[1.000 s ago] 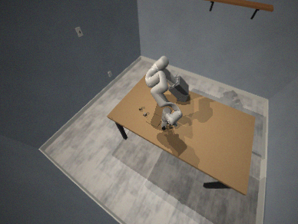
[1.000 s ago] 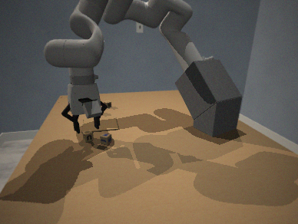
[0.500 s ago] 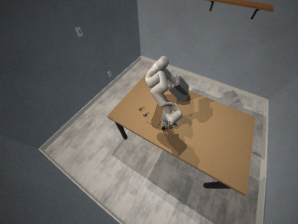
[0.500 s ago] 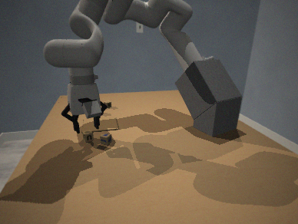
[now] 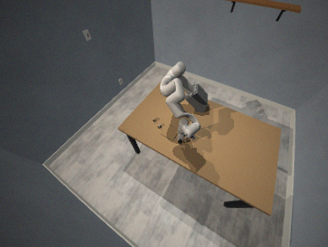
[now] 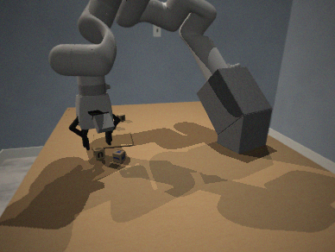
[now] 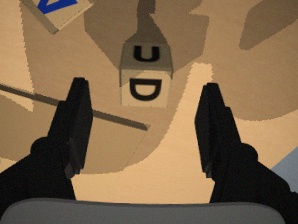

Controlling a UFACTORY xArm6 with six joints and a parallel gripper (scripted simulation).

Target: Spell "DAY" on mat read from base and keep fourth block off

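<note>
My gripper is now 130 mm to the left of the thin tan mat, 50 mm past it and 50 mm above it.
</note>
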